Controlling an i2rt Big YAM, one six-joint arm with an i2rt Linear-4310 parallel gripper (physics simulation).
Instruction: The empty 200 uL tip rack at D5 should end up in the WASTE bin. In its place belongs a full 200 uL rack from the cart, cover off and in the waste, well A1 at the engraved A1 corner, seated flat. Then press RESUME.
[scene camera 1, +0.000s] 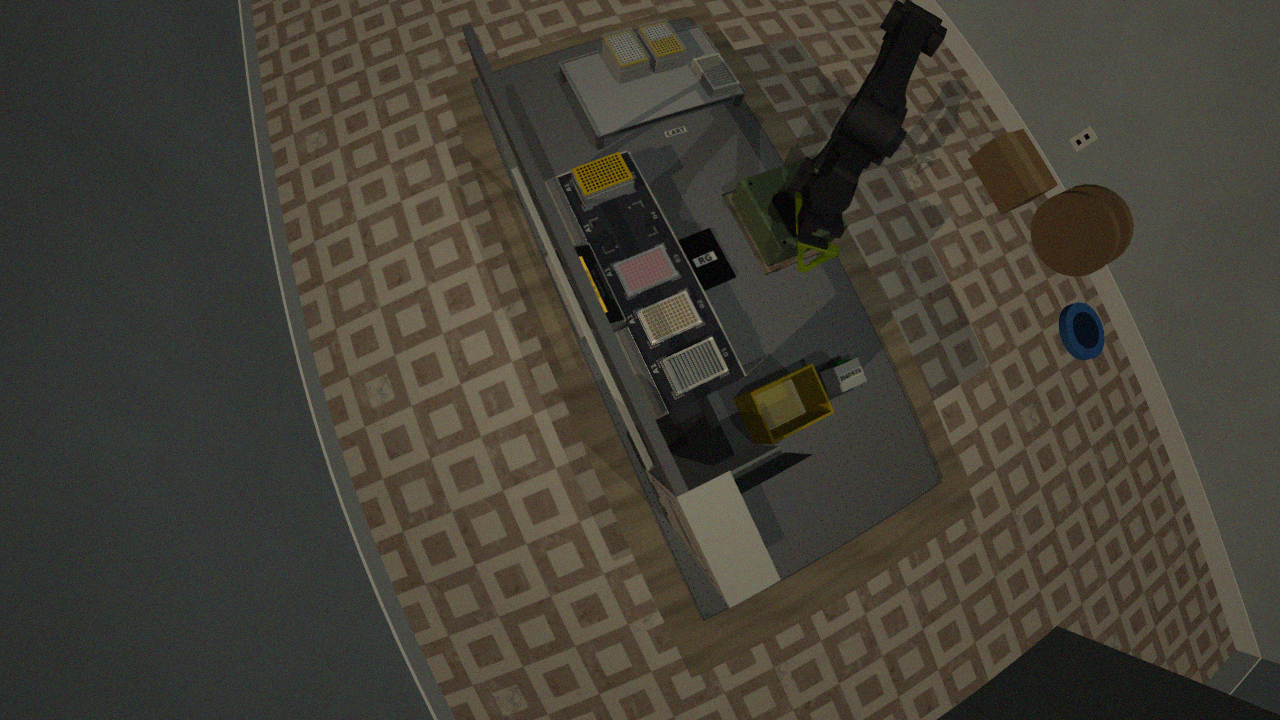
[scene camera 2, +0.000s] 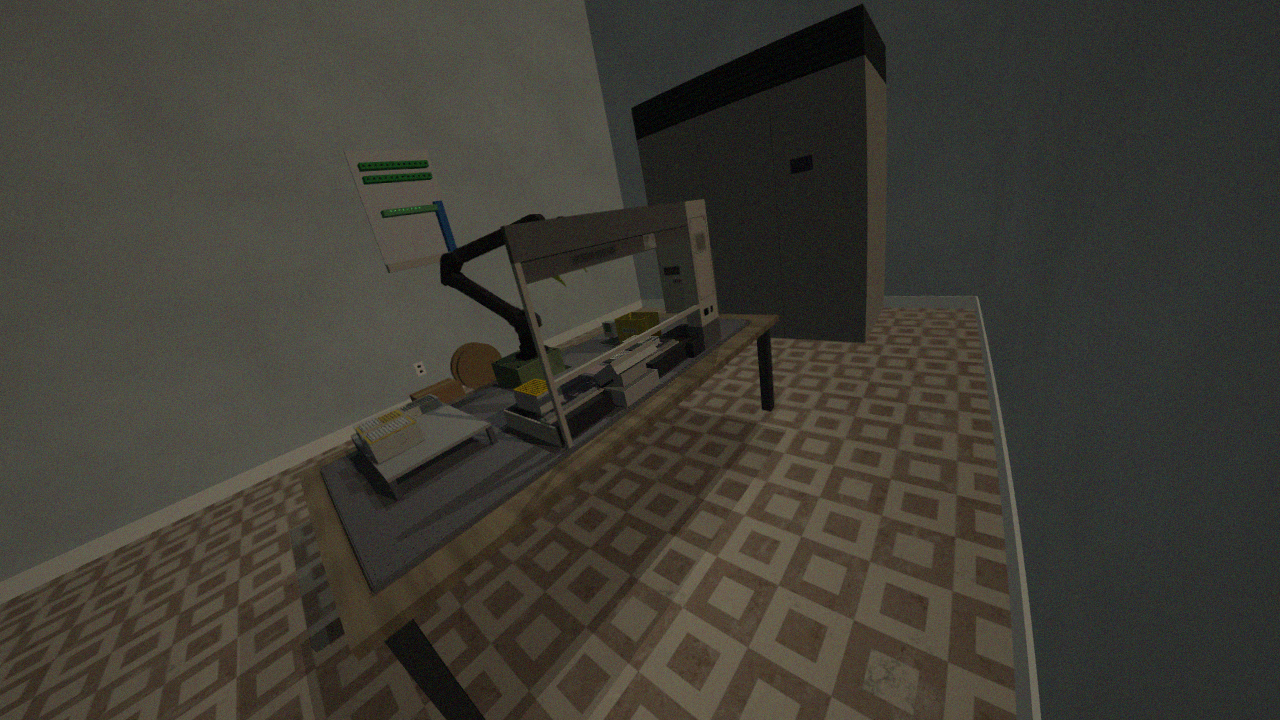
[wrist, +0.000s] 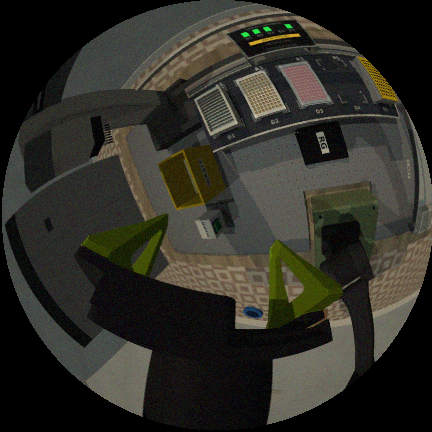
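Seen in the pictures: gripper, fingertip midpoint: (scene camera 1: 800, 252) (scene camera 2: 576, 279) (wrist: 222, 233); arm's base at its link origin: (scene camera 1: 795, 213) (scene camera 2: 532, 353) (wrist: 339, 236).
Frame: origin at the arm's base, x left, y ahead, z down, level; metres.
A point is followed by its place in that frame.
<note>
The yellow tip rack (scene camera 1: 602, 174) @(x -0.247, y 0.415, z -0.030 m) (scene camera 2: 532, 389) @(x -0.267, y 0.422, z -0.030 m) (wrist: 378, 80) sits at the D5 end of the deck. The grey cart (scene camera 1: 617, 105) @(x -0.475, y 0.280, z 0.029 m) (scene camera 2: 447, 436) @(x -0.500, y 0.298, z 0.029 m) bears a white-topped rack (scene camera 1: 625, 51) @(x -0.589, y 0.212, z -0.041 m) and a rack with yellow and white on top (scene camera 1: 662, 42) @(x -0.588, y 0.103, z -0.041 m); whether they wear covers is too small to tell. The yellow WASTE bin (scene camera 1: 816, 394) @(x 0.417, y 0.176, z -0.013 m) (scene camera 2: 637, 322) (wrist: 210, 172) @(x 0.348, y 0.239, z 0.036 m) stands beyond the D1 end, with a pale item inside. The white RESUME button (scene camera 1: 848, 375) @(x 0.411, y 0.082, z -0.015 m) (wrist: 205, 228) @(x 0.407, y 0.079, z -0.016 m) is beside it. My gripper (scene camera 1: 807, 236) @(x 0.160, y 0.208, z -0.269 m) (wrist: 222, 233) @(x 0.160, y 0.208, z -0.269 m) is open and empty, high above the bench, apart from the racks.
A low grey item (scene camera 1: 716, 73) @(x -0.469, y -0.014, z 0.000 m) is on the cart's other end. Plates stand at D1 (scene camera 1: 695, 367) @(x 0.249, y 0.402, z 0.006 m), D2 (scene camera 1: 670, 317) @(x 0.124, y 0.404, z 0.016 m) and D3 (scene camera 1: 646, 270) @(x 0.001, y 0.408, z 0.017 m). A black RG block (scene camera 1: 707, 257) @(x 0.005, y 0.237, z 0.081 m) (wrist: 322, 143) @(x 0.007, y 0.241, z 0.081 m) is beside the deck. The hood frame (scene camera 2: 608, 232) @(x -0.007, y 0.602, z -0.414 m) spans the deck. The green arm base (scene camera 1: 751, 210) @(x -0.057, y 0.090, z 0.034 m) is nearby.
</note>
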